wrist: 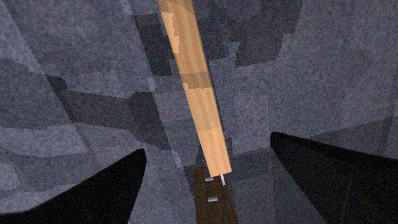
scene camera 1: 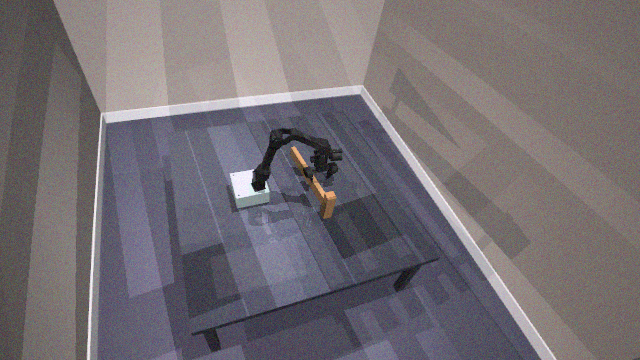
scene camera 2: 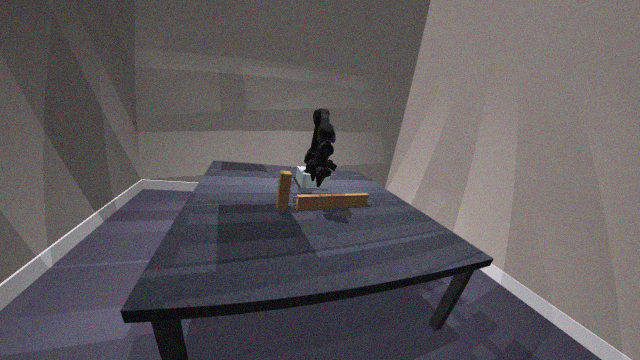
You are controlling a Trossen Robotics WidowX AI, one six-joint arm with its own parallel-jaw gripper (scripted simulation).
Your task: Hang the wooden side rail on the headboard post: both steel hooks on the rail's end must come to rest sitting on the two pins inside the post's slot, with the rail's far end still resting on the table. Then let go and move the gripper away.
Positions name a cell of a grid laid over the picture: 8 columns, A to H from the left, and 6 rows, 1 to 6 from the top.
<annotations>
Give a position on a wooden side rail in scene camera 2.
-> D4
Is my gripper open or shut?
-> Open.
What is my gripper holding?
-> Nothing.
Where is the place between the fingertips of my gripper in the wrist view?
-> At E4
</annotations>
